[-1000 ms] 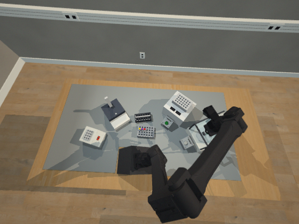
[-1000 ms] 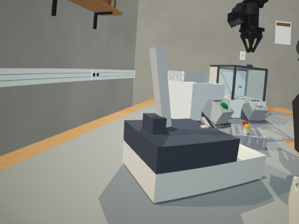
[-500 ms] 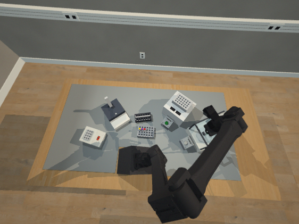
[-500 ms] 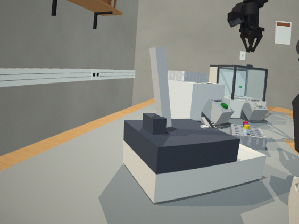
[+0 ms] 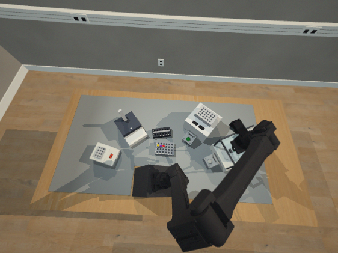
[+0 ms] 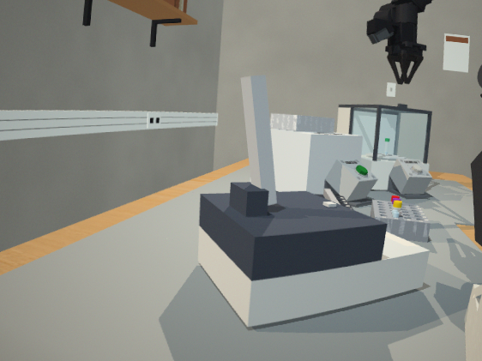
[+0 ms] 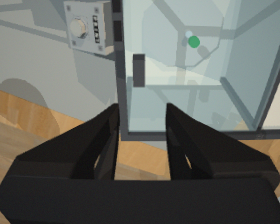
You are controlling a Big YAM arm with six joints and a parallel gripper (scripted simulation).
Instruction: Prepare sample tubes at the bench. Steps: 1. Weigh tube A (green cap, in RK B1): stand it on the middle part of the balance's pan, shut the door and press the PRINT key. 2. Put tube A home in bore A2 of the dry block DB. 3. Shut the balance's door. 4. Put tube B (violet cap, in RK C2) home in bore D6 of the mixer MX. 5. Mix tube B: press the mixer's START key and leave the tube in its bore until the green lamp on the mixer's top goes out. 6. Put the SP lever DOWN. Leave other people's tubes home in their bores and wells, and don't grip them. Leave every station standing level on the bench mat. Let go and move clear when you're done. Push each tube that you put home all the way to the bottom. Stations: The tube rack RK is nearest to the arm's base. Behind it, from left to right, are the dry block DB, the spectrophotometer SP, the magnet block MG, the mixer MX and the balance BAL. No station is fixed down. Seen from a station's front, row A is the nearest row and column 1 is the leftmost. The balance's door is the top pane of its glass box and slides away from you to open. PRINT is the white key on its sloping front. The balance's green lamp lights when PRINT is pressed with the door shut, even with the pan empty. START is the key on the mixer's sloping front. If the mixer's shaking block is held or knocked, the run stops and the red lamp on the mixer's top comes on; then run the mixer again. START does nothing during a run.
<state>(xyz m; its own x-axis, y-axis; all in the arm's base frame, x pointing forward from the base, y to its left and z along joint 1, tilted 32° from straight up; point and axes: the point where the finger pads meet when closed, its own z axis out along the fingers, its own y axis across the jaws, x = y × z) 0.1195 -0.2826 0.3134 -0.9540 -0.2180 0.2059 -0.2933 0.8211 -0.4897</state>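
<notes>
Now: hand 30 mm past the print key, 90 mm to the right of it and 210 mm above it. From my hand the other things lie so: eight-sided pan (20 mm ahead, 50 mm to the right, 200 mm below); then balance door (10 mm ahead, 30 mm to the right, 70 mm below); then mixer block (260 mm ahead, 70 mm to the left, 130 mm below).
</notes>
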